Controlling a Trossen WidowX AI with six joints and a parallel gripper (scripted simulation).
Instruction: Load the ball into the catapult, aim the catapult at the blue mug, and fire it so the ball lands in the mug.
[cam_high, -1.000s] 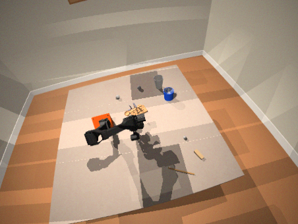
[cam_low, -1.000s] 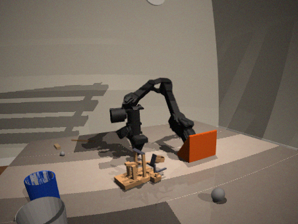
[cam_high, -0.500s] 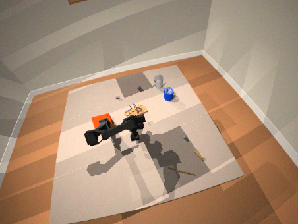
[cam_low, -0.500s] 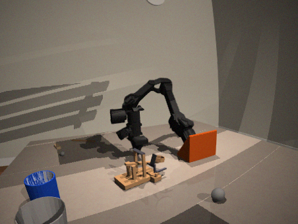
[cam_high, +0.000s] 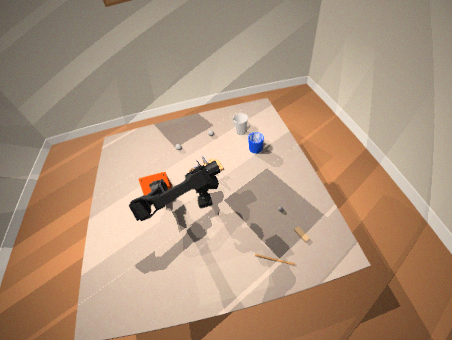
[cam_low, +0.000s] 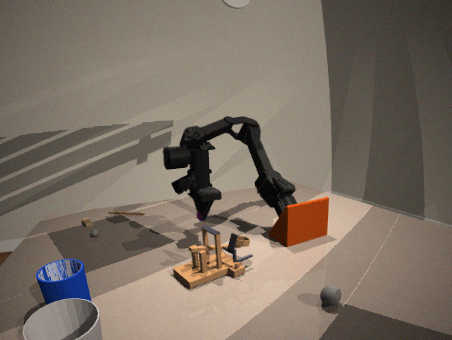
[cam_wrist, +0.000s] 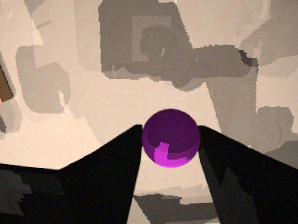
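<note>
Now: gripper tip 21 cm to the right of the wooden catapult, 5 cm short of it and 1 cm above it. Round my gripper tip: thin stick: 39 cm to the right, 18 cm ahead, 6 cm below; purple ball: 1 cm above; catapult frame: 20 cm to the left, 7 cm ahead, 2 cm above.
</note>
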